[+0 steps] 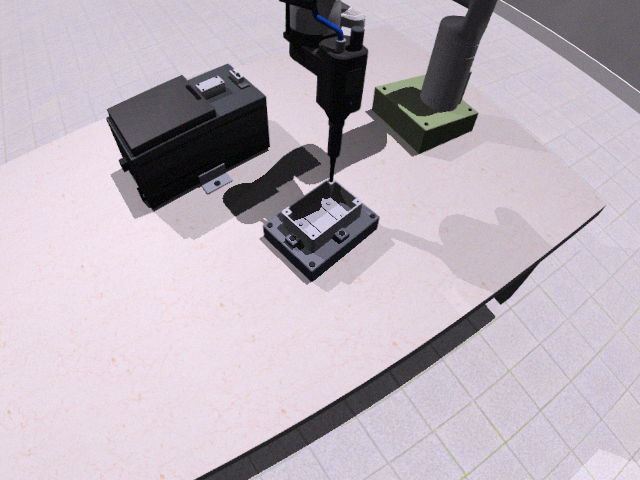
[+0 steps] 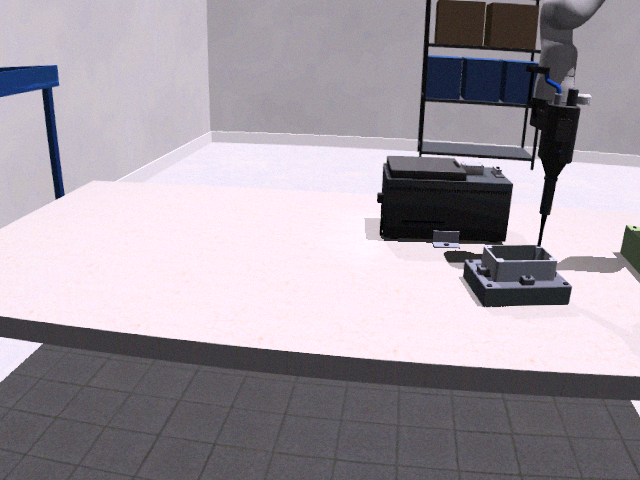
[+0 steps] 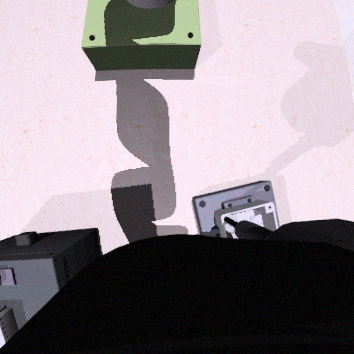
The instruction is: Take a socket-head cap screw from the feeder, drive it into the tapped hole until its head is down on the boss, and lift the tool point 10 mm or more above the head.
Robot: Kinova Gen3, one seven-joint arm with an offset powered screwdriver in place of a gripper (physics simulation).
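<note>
The feeder, a black box, stands left of the housing; a small block sits at its top's far end. An open grey housing is seated on a dark fixture plate. My screwdriver points down, its thin tip at the housing's back corner boss. Whether it touches the boss is too small to tell. No screw or screw head can be made out at the tip; the corner hole is hidden.
A green base block stands behind and to the right, under the arm. A small metal bracket lies before the feeder. Blue bins stand on a distant rack.
</note>
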